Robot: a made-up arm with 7 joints. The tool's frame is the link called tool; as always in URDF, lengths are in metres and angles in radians. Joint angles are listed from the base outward.
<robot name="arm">
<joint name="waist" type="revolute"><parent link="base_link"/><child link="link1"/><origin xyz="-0.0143 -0.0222 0.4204"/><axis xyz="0 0 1"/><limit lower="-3.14" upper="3.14"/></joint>
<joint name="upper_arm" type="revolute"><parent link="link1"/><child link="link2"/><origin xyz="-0.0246 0.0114 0.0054"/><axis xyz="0 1 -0.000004"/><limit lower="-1.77" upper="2.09"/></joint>
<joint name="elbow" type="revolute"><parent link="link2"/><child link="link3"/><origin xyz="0.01 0.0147 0.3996"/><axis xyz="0 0 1"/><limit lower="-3.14" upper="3.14"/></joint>
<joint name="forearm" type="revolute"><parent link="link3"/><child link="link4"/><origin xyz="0.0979 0.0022 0.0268"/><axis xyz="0 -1 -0.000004"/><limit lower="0.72" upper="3.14"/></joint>
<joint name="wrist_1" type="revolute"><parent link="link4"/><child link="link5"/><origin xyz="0.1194 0.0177 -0.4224"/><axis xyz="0 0.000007 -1"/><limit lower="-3.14" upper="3.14"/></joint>
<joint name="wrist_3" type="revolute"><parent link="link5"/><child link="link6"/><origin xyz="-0.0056 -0.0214 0.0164"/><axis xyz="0 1 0.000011"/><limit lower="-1.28" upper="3.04"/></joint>
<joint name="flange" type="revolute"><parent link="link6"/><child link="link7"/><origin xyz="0.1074 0.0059 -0.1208"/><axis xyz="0 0.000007 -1"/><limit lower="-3.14" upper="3.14"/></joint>
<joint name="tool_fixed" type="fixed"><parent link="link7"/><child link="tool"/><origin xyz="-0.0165 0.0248 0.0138" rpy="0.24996 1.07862 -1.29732"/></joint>
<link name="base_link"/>
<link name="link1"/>
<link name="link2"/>
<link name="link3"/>
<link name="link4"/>
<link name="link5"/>
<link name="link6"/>
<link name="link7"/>
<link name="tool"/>
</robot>
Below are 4 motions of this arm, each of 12 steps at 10 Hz.
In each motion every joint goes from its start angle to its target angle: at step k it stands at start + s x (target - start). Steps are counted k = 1, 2, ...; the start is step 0. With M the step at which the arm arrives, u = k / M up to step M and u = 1 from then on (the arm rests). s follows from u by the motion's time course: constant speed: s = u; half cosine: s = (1 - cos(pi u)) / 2; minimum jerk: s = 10 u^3 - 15 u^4 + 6 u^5.
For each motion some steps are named. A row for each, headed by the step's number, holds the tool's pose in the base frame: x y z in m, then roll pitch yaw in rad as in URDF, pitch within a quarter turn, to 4 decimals.
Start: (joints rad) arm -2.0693 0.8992 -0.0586 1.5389 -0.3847 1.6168 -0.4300
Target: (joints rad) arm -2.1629 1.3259 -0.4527 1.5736 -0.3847 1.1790 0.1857
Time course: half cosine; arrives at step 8
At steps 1, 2, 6, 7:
1: -0.3718 -0.5917 0.2164 -1.3633 0.6209 2.0839
2: -0.3948 -0.5729 0.1844 -1.2887 0.5710 2.0713
6: -0.5221 -0.4083 0.0065 -0.8216 0.2246 1.9856
7: -0.5379 -0.3785 -0.0151 -0.7519 0.1715 1.9734

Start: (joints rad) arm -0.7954 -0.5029 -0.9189 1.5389 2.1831 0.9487 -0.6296
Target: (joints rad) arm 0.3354 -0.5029 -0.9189 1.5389 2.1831 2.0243 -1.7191
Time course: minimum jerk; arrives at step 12
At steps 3, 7, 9, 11, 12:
3: -0.2041 -0.4201 1.1310 2.9741 -0.5844 -0.9863
7: 0.0713 -0.3822 1.1566 1.9575 -1.0545 0.1817
9: 0.1537 -0.3149 1.1586 1.1552 -1.1510 1.1126
11: 0.1780 -0.2835 1.1579 0.7966 -1.1324 1.5334
12: 0.1791 -0.2818 1.1579 0.7790 -1.1304 1.5544

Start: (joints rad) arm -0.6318 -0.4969 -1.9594 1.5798 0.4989 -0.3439 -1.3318
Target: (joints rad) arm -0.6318 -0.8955 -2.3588 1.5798 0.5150 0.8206 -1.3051
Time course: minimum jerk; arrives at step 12
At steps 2, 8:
2: -0.7564 -0.0836 0.8435 1.2221 -0.2814 3.0703
8: -0.8446 0.0199 0.5046 1.4675 0.5059 -2.6462

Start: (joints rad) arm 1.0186 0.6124 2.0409 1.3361 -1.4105 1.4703 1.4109
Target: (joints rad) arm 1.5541 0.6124 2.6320 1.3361 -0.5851 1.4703 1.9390
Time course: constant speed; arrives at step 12
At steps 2, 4, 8, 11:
2: -0.5774 0.2242 0.9002 1.3217 0.6318 1.3411
4: -0.5848 0.1095 0.9256 1.3900 0.7808 1.5090
8: -0.5309 -0.1084 0.9720 1.5133 1.0654 1.8591
11: -0.4362 -0.2441 1.0011 1.5836 1.2659 2.1185

